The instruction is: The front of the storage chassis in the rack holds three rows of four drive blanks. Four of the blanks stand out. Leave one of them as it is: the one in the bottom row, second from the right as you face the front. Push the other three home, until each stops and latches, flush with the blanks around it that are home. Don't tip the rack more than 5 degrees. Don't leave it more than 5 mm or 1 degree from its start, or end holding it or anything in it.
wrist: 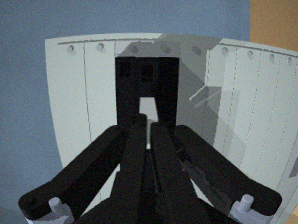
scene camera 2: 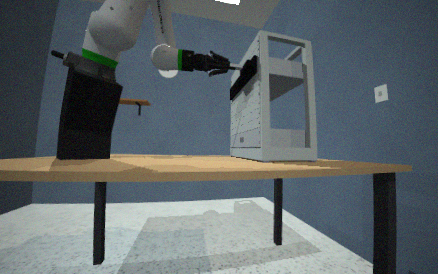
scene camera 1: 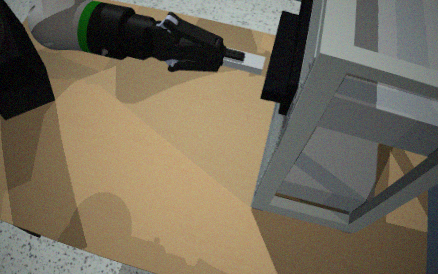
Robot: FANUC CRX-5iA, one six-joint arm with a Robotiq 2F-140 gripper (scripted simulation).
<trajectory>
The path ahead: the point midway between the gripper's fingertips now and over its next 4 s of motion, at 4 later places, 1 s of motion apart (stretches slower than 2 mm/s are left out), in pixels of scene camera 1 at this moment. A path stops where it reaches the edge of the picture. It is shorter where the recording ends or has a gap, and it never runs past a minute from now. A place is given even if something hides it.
My gripper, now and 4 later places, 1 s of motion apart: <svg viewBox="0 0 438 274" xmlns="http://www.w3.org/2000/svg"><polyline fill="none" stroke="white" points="263,66 271,69 280,71 283,72 286,73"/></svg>
</trajectory>
